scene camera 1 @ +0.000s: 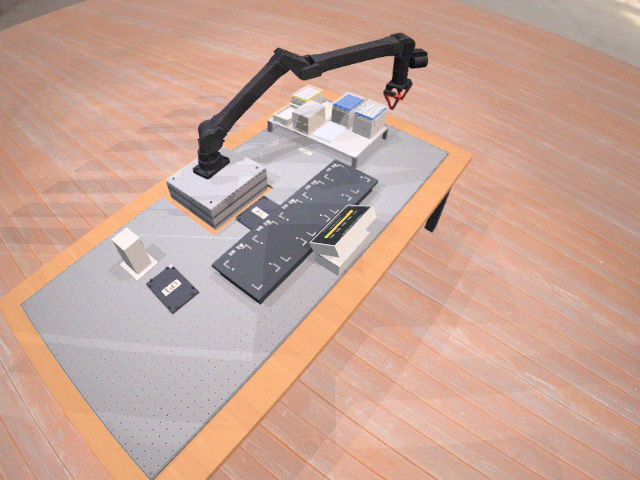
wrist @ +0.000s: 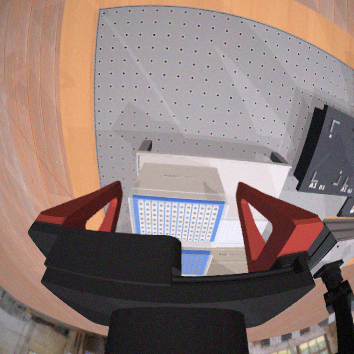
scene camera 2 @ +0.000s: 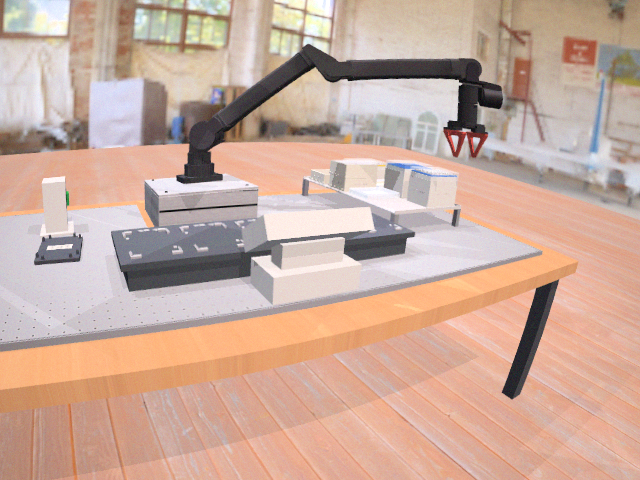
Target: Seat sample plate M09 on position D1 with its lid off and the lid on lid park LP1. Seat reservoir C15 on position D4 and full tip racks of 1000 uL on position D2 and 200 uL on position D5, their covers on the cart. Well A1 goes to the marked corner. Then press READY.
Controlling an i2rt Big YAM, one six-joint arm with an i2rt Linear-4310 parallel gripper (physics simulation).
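Note:
My gripper (scene camera 1: 397, 98) (scene camera 2: 465, 155) (wrist: 178, 187) is open and empty, above the cart's outer end. In the wrist view its fingers frame a clear-sided tip rack with a blue rim (scene camera 1: 370, 119) (scene camera 2: 432, 188) (wrist: 179, 217), below them. A second blue-topped rack (scene camera 1: 348, 102) (wrist: 195, 262) stands beside it. A yellow-rimmed rack (scene camera 1: 307, 93), a beige box (scene camera 1: 309, 117) (scene camera 2: 354, 174), a low pale piece (scene camera 1: 284, 114) and a flat white plate-like piece (scene camera 1: 331, 131) (scene camera 2: 373, 193) also sit on the cart (scene camera 2: 423, 210) (wrist: 250, 175). The dark deck (scene camera 1: 258, 263) (wrist: 325, 155) bears no labware in view. Lid park LP1 (scene camera 1: 172, 289) (scene camera 2: 59, 249) bears no lid.
A console with a yellow-barred display (scene camera 1: 343, 227) (scene camera 2: 315, 227) stands at the deck's front edge, overhanging it and hiding part of it. A pale upright block (scene camera 1: 133, 250) (scene camera 2: 55, 204) with a green button (scene camera 2: 67, 198) stands behind LP1. The arm's base box (scene camera 1: 217, 188) (scene camera 2: 201, 198) is behind the deck.

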